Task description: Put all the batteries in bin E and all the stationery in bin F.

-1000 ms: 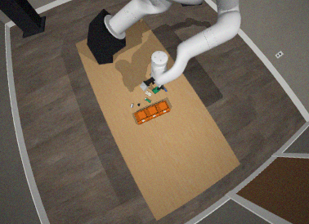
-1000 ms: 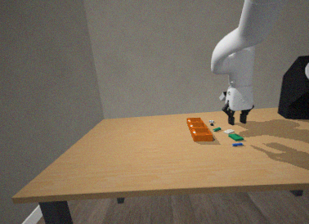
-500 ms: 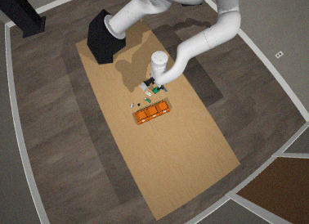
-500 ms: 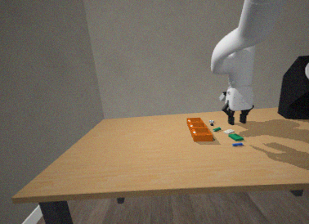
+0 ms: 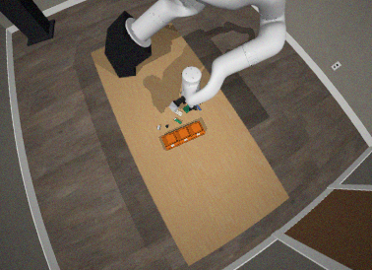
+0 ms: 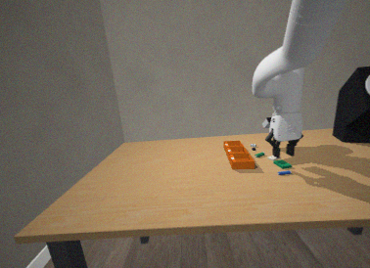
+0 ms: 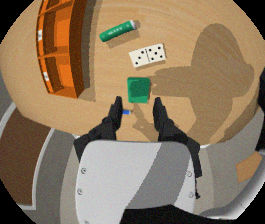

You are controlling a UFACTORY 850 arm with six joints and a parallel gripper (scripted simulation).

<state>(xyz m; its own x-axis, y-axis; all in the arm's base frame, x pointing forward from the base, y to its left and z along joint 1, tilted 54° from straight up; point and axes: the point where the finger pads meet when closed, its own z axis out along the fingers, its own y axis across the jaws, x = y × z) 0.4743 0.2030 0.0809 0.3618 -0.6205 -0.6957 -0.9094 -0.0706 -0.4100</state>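
My hand is 50 mm above the green block. The rest, counted from my hand: green battery: 70 mm ahead, 80 mm to the right, 50 mm below; then blue piece: 10 mm ahead, 70 mm to the left, 50 mm below; then white piece: 10 mm ahead, 70 mm to the right, 50 mm below.
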